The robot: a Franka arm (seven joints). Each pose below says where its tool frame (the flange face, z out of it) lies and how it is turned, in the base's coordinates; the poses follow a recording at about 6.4 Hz.
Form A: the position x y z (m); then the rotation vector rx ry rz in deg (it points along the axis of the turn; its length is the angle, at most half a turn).
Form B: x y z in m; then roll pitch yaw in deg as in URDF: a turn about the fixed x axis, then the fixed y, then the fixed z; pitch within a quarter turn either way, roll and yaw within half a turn. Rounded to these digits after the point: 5 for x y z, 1 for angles.
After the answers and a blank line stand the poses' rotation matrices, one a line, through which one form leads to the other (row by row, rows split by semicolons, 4 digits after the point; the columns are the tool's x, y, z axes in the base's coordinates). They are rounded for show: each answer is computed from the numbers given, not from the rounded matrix.
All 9 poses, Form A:
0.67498 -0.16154 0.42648 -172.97 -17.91 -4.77
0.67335 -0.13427 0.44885 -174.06 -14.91 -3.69
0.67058 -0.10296 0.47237 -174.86 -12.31 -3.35
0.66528 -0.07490 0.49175 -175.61 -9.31 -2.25
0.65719 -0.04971 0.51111 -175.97 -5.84 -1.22
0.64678 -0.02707 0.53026 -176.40 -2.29 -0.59
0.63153 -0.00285 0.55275 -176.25 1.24 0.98
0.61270 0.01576 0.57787 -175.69 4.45 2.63
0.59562 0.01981 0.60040 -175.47 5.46 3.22
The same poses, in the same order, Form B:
0.67498 -0.16154 0.42648 -174.3 -3.7 11.6
0.67335 -0.13427 0.44885 -175.0 -2.9 9.7
0.67058 -0.10296 0.47237 -175.5 -2.5 8.0
0.66528 -0.07490 0.49175 -176.0 -1.7 6.0
0.65719 -0.04971 0.51111 -176.1 -0.9 3.8
0.64678 -0.02707 0.53026 -176.4 -0.4 1.5
0.63153 -0.00285 0.55275 -176.3 0.7 -0.8
0.61270 0.01576 0.57787 -175.8 1.8 -2.8
0.59562 0.01981 0.60040 -175.6 2.2 -3.5

0.9774 0.2071 0.0435; 0.2013 -0.9733 0.1103; 0.0652 -0.0990 -0.9929
0.9846 0.1716 0.0342; 0.1677 -0.9813 0.0950; 0.0498 -0.0878 -0.9949
0.9894 0.1414 0.0323; 0.1383 -0.9868 0.0840; 0.0438 -0.0786 -0.9959
0.9941 0.1065 0.0217; 0.1047 -0.9918 0.0732; 0.0293 -0.0705 -0.9971
0.9977 0.0667 0.0116; 0.0657 -0.9955 0.0689; 0.0161 -0.0680 -0.9976
0.9996 0.0261 0.0059; 0.0257 -0.9977 0.0626; 0.0075 -0.0624 -0.9980
0.9998 -0.0144 -0.0106; -0.0137 -0.9978 0.0654; -0.0116 -0.0652 -0.9978
0.9983 -0.0516 -0.0280; -0.0494 -0.9960 0.0746; -0.0317 -0.0730 -0.9968
0.9974 -0.0635 -0.0342; -0.0606 -0.9951 0.0781; -0.0390 -0.0758 -0.9964

